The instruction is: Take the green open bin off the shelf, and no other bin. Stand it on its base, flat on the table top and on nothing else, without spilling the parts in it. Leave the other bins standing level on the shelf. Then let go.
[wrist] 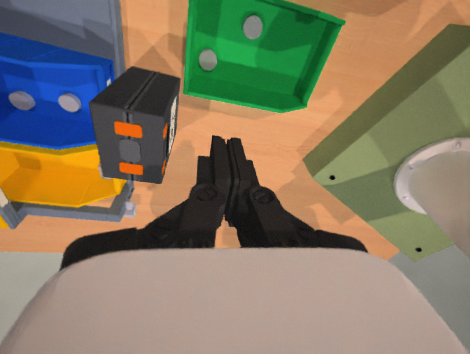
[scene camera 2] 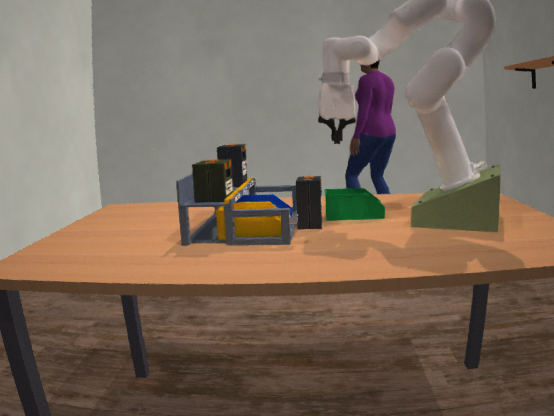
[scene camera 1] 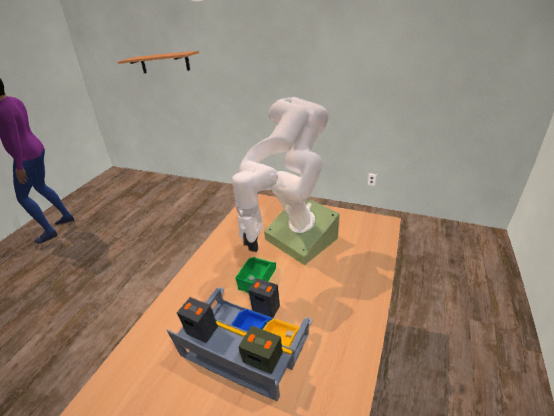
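Seen in the pictures: gripper, between the fingertips: (wrist: pixel 222 157) (scene camera 2: pixel 336 143) (scene camera 1: pixel 253 250); arm's base, origin of its link: (wrist: pixel 442 177) (scene camera 2: pixel 460 183) (scene camera 1: pixel 301 221).
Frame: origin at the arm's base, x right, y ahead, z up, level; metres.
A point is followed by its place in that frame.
The green open bin (scene camera 1: pixel 249 282) {x 0.055, y 0.396, z -0.033 m} (scene camera 2: pixel 354 206) {x 0.024, y 0.312, z -0.066 m} (wrist: pixel 260 65) {x 0.057, y 0.300, z -0.102 m} stands upright, flat on the table top (scene camera 1: pixel 345 350) {x -0.369, y 0.488, z -0.105 m} (scene camera 2: pixel 150 265) {x -0.396, y 0.761, z -0.105 m} (wrist: pixel 280 135) {x -0.040, y 0.225, z -0.105 m}, off the shelf. Two grey round parts lie in it in the wrist view. My gripper (scene camera 1: pixel 251 249) {x 0.039, y 0.357, z 0.113 m} (scene camera 2: pixel 337 142) {x 0.039, y 0.357, z 0.113 m} (wrist: pixel 222 157) {x 0.039, y 0.357, z 0.113 m} is shut and empty, well above the table and apart from the bin. The grey shelf (scene camera 1: pixel 230 368) {x -0.088, y 0.747, z 0.005 m} (scene camera 2: pixel 257 241) {x -0.229, y 0.550, z -0.096 m} (wrist: pixel 75 212) {x -0.210, y 0.537, z -0.020 m} holds the blue bin (scene camera 1: pixel 251 320) {x -0.012, y 0.512, z -0.096 m} (scene camera 2: pixel 267 200) {x 0.007, y 0.559, z -0.040 m} (wrist: pixel 50 102) {x -0.066, y 0.576, z -0.096 m} and the yellow bin (scene camera 1: pixel 281 332) {x -0.137, y 0.513, z -0.096 m} (scene camera 2: pixel 255 225) {x -0.201, y 0.558, z -0.063 m} (wrist: pixel 60 175) {x -0.199, y 0.587, z -0.087 m} side by side, both looking level.
A black case (scene camera 1: pixel 264 298) {x -0.054, y 0.467, z 0.006 m} (scene camera 2: pixel 309 202) {x -0.080, y 0.434, z -0.032 m} (wrist: pixel 132 127) {x -0.005, y 0.434, z 0.026 m} stands on the table between shelf and green bin. Another black case (scene camera 1: pixel 197 320) {x 0.038, y 0.700, z 0.117 m} (scene camera 2: pixel 239 160) {x 0.035, y 0.640, z 0.074 m} and a dark green case (scene camera 1: pixel 260 350) {x -0.171, y 0.693, z 0.092 m} (scene camera 2: pixel 210 181) {x -0.205, y 0.662, z 0.048 m} stand on the shelf's upper board. A person (scene camera 1: pixel 22 145) (scene camera 2: pixel 375 115) stands beyond the table.
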